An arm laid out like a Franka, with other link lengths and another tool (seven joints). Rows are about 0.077 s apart.
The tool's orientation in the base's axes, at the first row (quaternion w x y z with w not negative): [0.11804, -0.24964, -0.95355, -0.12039]
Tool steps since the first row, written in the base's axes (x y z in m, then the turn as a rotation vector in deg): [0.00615, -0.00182, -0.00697, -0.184, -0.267, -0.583]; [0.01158, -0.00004, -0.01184, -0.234, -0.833, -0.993]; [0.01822, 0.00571, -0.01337, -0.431, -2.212, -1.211]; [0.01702, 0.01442, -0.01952, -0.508, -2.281, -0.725]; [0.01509, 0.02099, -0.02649, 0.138, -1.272, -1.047]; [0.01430, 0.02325, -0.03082, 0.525, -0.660, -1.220]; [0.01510, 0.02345, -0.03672, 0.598, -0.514, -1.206]
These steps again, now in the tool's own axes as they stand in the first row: [-0.00801, 0.00037, 0.00503, -0.130, -0.418, 0.503]; [-0.01321, 0.00379, 0.00924, -0.458, -0.993, 0.735]; [-0.01670, 0.01174, 0.01125, -0.970, -2.296, 0.575]; [-0.01354, 0.01746, 0.01976, -0.797, -2.311, 0.109]; [-0.01095, 0.02086, 0.02855, -0.985, -1.186, 0.598]; [-0.01050, 0.02163, 0.03342, -1.088, -0.502, 0.874]; [-0.01277, 0.02120, 0.03891, -1.081, -0.339, 0.890]
